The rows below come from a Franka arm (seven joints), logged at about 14 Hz.
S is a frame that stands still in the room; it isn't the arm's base.
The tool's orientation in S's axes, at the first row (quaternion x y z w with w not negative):
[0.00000, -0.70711, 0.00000, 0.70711]
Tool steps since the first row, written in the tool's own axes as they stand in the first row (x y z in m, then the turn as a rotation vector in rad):
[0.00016, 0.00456, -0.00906, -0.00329, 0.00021, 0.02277]
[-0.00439, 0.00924, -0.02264, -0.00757, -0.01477, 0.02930]
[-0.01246, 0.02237, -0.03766, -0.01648, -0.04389, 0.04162]
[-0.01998, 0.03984, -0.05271, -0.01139, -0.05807, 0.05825]
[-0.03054, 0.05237, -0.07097, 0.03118, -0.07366, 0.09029]
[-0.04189, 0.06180, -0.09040, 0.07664, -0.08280, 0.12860]
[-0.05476, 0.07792, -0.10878, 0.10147, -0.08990, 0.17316]
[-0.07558, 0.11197, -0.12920, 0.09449, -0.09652, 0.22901]
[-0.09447, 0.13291, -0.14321, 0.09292, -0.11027, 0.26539]
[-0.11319, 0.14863, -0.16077, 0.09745, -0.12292, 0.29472]
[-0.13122, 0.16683, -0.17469, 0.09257, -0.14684, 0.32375]
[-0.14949, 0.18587, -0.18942, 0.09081, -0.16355, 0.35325]
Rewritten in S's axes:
[0.00906, 0.00456, 0.00016, -0.02277, 0.00021, -0.00329]
[0.02264, 0.00924, -0.00439, -0.02930, -0.01477, -0.00757]
[0.03766, 0.02237, -0.01246, -0.04162, -0.04389, -0.01648]
[0.05271, 0.03984, -0.01998, -0.05825, -0.05807, -0.01139]
[0.07097, 0.05237, -0.03054, -0.09029, -0.07366, 0.03118]
[0.09040, 0.06180, -0.04189, -0.12860, -0.08280, 0.07664]
[0.10878, 0.07792, -0.05476, -0.17316, -0.08990, 0.10147]
[0.12920, 0.11197, -0.07558, -0.22901, -0.09652, 0.09449]
[0.14321, 0.13291, -0.09447, -0.26539, -0.11027, 0.09292]
[0.16077, 0.14863, -0.11319, -0.29472, -0.12292, 0.09745]
[0.17469, 0.16683, -0.13122, -0.32375, -0.14684, 0.09257]
[0.18942, 0.18587, -0.14949, -0.35325, -0.16355, 0.09081]

